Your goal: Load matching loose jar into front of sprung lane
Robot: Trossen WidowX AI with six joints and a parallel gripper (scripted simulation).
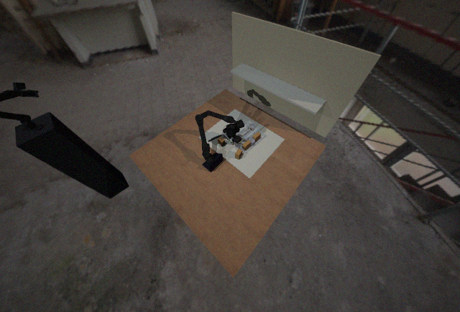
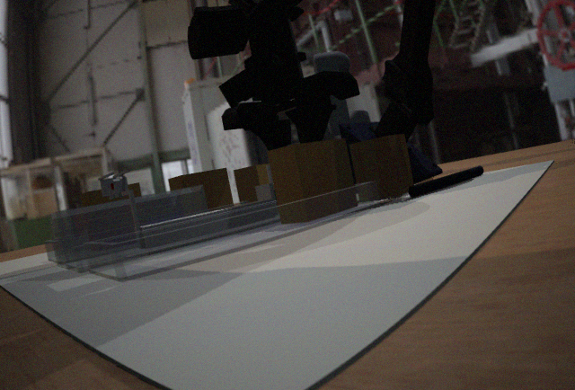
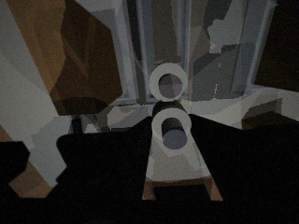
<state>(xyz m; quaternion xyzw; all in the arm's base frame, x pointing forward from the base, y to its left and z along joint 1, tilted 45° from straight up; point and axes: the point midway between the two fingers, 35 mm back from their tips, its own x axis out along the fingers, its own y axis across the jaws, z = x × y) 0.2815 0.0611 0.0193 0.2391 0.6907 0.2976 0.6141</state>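
The white mat lies 10 cm ahead of my gripper tip, 5 cm below it and 1 cm to the right of it. The rest, counted from my gripper tip: shelf (55 cm ahead, 32 cm above, 4 cm to the left); then black rod (16 cm to the left, 9 cm behind, 4 cm below).
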